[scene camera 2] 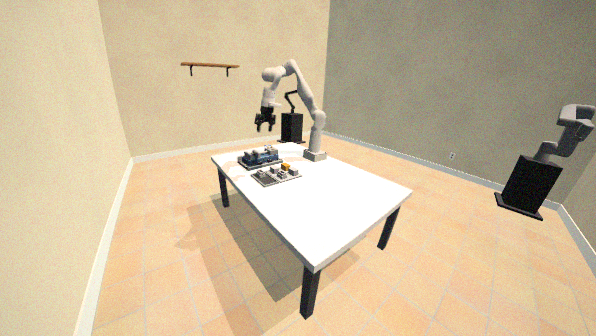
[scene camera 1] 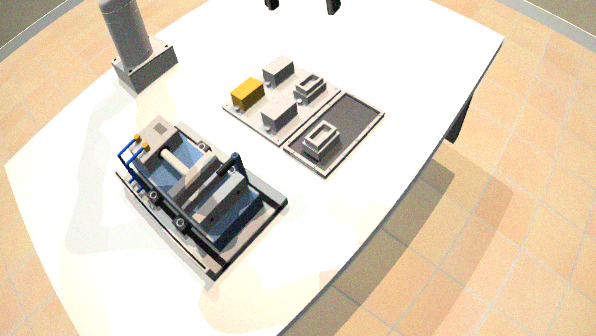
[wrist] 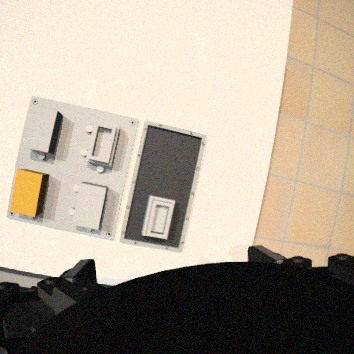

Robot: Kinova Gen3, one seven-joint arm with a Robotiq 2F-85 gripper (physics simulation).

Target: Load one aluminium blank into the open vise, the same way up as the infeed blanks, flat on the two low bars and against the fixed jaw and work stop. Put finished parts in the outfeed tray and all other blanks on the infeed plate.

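Frame: origin at the arm's base, x ahead, y down, z left, level; millimetres.
Seen in the pictures: gripper, fingertip midpoint: (scene camera 2: 264,131) (scene camera 1: 302,10); arm's base, origin of the base link: (scene camera 2: 313,150) (scene camera 1: 137,56).
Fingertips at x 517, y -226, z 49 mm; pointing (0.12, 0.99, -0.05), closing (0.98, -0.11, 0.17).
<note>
Pixels of each thing's middle, then the offset from my fingertips to it. "spot": a spot on its surface instead.
- infeed plate, body centre: (wrist: 70,167) (scene camera 1: 281,97) (scene camera 2: 283,173) dz +47, dx -113, dy +285 mm
- yellow block, body centre: (wrist: 29,191) (scene camera 1: 247,93) dz +6, dx -166, dy +263 mm
- stepped grey part, body centre: (wrist: 102,142) (scene camera 1: 310,86) dz +87, dx -66, dy +264 mm
- similar pocketed part, body centre: (wrist: 158,217) (scene camera 1: 321,138) dz -14, dx +26, dy +266 mm
- vise, body centre: (scene camera 1: 185,180) (scene camera 2: 260,156) dz -224, dx -111, dy +240 mm
- work stop, surface spot: (scene camera 1: 236,161) spot: dz -160, dx -31, dy +200 mm
My gripper (scene camera 1: 302,6) (scene camera 2: 265,129) (wrist: 172,270) is open and empty, high above the table. The infeed plate (scene camera 1: 286,92) (wrist: 65,175) bears two plain grey blanks, one (scene camera 1: 278,71) (wrist: 45,132) at a far corner and one (scene camera 1: 279,114) (wrist: 91,206) beside the tray, a yellow block (scene camera 1: 247,93) (wrist: 30,193), and a stepped grey part (scene camera 1: 310,88) (wrist: 103,145) with a pocket on top. A similar pocketed part (scene camera 1: 321,140) (wrist: 159,217) sits in the outfeed tray (scene camera 1: 350,117) (wrist: 167,155). The vise (scene camera 1: 192,170) (scene camera 2: 260,157) stands open; no block shows between its jaws.
The work stop (scene camera 1: 236,161) rises at one side of the vise jaws. Blue pipes (scene camera 1: 131,154) with yellow ends stand at the vise's other end. The arm's base (scene camera 1: 150,62) (scene camera 2: 315,155) stands on the table behind the vise. Small round pins stand beside the blocks on the plate.
</note>
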